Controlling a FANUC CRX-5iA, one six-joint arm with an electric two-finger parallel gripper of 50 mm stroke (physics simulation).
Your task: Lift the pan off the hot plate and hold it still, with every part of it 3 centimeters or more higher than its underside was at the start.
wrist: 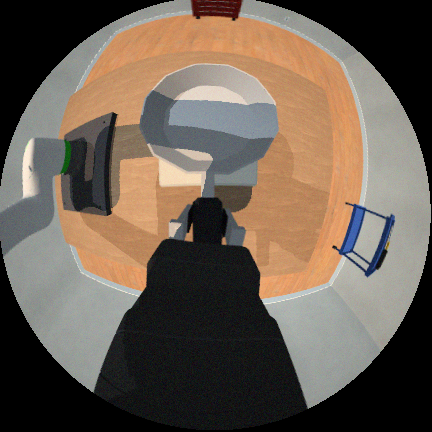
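The pan (215,114), a pale grey many-sided bowl shape, is in the upper middle of the wrist view, upright and looking about level. Its handle runs down to a black grip. My gripper (207,214) is shut on the black grip, one grey finger on each side. The hot plate (176,175), a cream block, lies below the pan and looks clearly smaller than it. The pan appears to hang above it, apart from it. The pan hides most of the hot plate, and the exact height of the gap cannot be read from this view.
A dark slab (102,170) stands at the left, beside a pale arm part (42,157) with a green ring. The wooden table top (135,220) lies beneath. A blue cart (354,230) is at the right, and a red cart (216,8) is at the top edge.
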